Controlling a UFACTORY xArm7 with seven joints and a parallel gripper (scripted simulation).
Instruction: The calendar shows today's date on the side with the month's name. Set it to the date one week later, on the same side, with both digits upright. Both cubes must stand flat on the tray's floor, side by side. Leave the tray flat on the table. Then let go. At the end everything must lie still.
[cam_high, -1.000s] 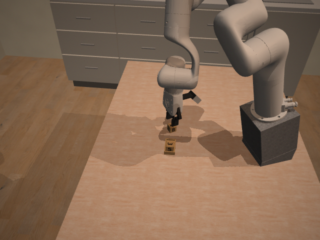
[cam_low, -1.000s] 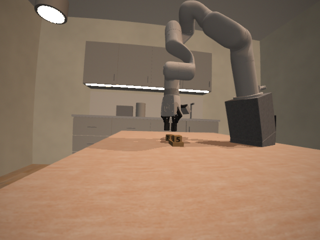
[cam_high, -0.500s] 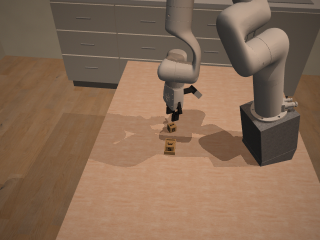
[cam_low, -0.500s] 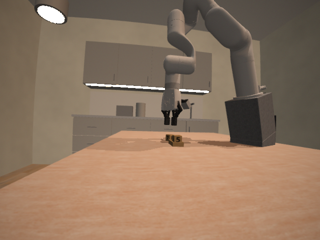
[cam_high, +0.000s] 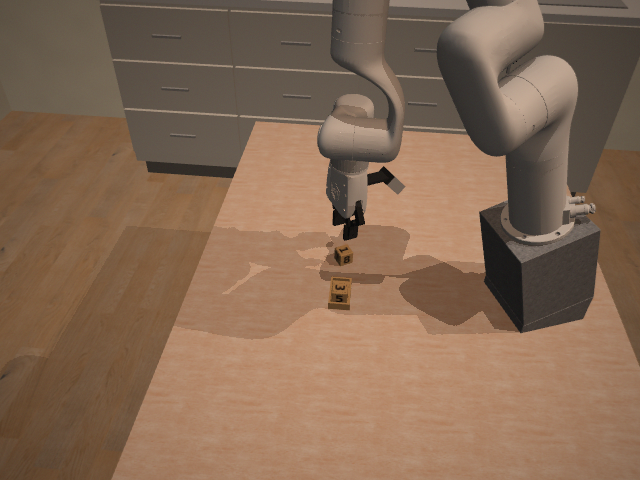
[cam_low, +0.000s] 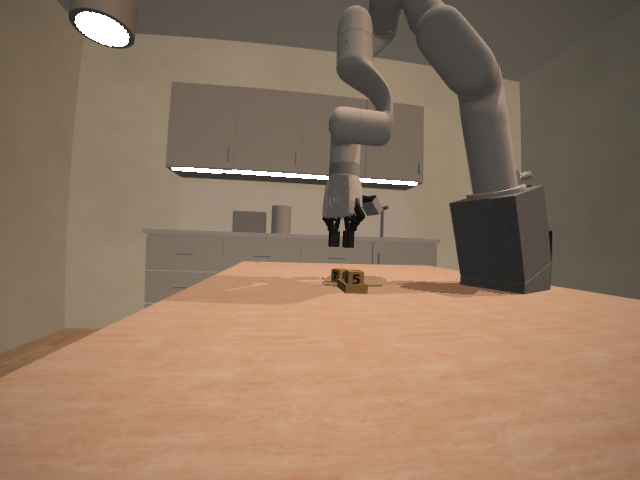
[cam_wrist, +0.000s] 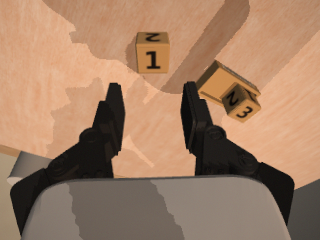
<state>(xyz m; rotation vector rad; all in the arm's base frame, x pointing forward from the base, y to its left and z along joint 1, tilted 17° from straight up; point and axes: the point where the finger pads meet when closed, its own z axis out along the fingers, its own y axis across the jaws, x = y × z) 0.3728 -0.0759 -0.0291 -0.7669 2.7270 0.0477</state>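
My hand is 9 cm above the wooden cube.
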